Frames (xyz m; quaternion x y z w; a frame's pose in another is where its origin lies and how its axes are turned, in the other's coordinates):
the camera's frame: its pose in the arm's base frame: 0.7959 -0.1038 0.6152 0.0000 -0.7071 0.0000 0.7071
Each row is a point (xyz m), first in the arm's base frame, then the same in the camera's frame.
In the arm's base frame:
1: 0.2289 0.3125 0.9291
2: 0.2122 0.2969 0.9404
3: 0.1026 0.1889 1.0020
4: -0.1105 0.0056 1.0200
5: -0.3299 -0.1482 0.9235
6: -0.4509 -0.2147 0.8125
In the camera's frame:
1: 0.3139 0.4163 0.5670
2: 0.3252 0.4007 0.5837
3: 0.3868 0.2927 0.6933
4: 0.4048 0.1094 0.9064
5: 0.3083 -0.0444 1.1258
6: 0.1973 -0.1109 1.2468

